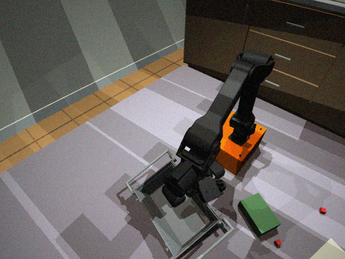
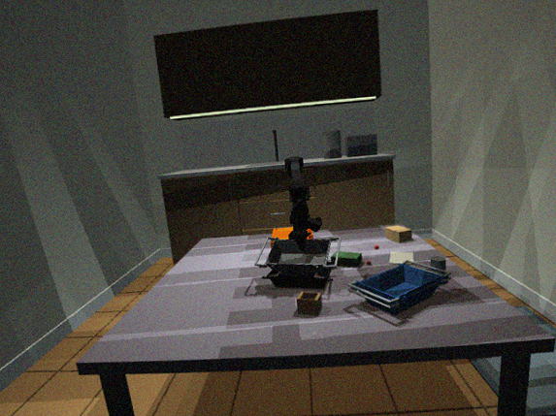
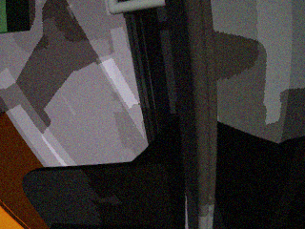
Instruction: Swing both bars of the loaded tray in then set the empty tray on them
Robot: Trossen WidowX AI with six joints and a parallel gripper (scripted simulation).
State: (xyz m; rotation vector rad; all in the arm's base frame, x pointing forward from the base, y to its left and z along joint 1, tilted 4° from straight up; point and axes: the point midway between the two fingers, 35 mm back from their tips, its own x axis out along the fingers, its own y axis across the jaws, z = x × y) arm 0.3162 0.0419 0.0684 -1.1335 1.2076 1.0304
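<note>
Right now my gripper tip is 7 cm short of the tray, 1 cm to the left of it and 1 cm below it. From my gripper tip the other things lie so: green block (15 cm behind, 18 cm to the left, 10 cm below); brown box (29 cm ahead, 4 cm to the left, 10 cm below); white sheet (19 cm behind, 43 cm to the left, 11 cm below).
</note>
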